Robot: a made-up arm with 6 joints.
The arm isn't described. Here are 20 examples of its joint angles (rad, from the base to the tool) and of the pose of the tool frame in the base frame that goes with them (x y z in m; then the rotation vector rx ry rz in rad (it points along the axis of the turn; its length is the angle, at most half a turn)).
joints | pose
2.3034 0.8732 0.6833 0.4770 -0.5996 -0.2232 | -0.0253 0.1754 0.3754 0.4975 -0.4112 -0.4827
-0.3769 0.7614 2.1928 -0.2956 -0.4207 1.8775 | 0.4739 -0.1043 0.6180 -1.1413 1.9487 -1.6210
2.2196 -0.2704 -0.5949 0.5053 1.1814 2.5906 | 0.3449 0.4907 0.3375 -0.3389 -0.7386 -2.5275
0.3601 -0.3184 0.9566 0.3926 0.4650 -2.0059 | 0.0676 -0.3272 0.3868 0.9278 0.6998 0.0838
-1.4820 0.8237 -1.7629 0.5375 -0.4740 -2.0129 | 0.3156 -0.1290 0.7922 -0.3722 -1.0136 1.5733
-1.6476 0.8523 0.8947 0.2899 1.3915 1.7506 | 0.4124 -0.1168 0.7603 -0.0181 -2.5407 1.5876
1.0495 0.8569 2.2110 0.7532 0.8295 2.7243 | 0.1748 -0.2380 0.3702 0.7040 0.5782 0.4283
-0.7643 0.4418 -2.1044 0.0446 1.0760 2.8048 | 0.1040 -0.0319 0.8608 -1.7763 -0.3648 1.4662
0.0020 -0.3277 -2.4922 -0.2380 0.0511 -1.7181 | 0.1292 -0.2650 0.2542 -0.2694 -2.0919 -0.2483
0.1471 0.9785 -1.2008 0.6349 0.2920 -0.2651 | 0.3402 0.1042 0.6440 -1.3368 1.4602 -0.5033
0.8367 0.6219 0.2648 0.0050 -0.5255 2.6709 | 0.2752 -0.0997 0.1577 0.3997 -2.8987 -0.2112
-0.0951 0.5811 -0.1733 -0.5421 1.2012 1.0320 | -0.0184 0.0440 0.4510 -0.7180 -0.9215 -1.2642
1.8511 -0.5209 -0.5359 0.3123 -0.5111 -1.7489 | 0.4193 0.0608 0.3198 0.4985 0.3137 1.6200
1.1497 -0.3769 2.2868 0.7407 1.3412 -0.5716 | 0.3469 0.2851 0.3728 -1.3400 1.3985 1.6471
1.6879 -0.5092 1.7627 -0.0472 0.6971 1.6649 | 0.4867 0.1153 0.4127 0.1622 0.1509 1.9829
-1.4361 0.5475 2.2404 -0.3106 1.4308 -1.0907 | 0.3994 -0.1499 0.8888 -0.0720 0.4600 1.0686
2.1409 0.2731 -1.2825 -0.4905 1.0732 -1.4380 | 0.2027 0.1801 0.0714 -1.8618 -2.0189 -1.2094
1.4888 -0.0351 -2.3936 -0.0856 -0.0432 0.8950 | 0.2544 -0.1756 0.2029 1.2300 0.8448 0.6335
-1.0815 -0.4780 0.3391 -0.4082 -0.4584 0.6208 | 0.1052 -0.3612 0.7375 0.0591 -0.4834 0.6548
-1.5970 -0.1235 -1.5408 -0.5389 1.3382 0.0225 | 0.4117 0.2494 0.6717 -1.8927 0.2398 -1.9774
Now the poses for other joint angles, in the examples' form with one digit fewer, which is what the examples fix.
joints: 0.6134 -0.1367 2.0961 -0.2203 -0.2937 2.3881
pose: 0.364 -0.217 0.427 0.152 1.558 0.318
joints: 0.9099 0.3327 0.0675 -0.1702 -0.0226 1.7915
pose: 0.077 0.065 0.086 0.362 -1.905 -0.993
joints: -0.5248 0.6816 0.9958 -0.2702 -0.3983 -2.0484
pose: 0.317 0.055 0.699 -1.587 1.445 -0.066
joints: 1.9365 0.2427 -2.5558 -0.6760 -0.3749 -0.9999
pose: 0.314 0.266 0.106 -0.980 -1.703 -2.002
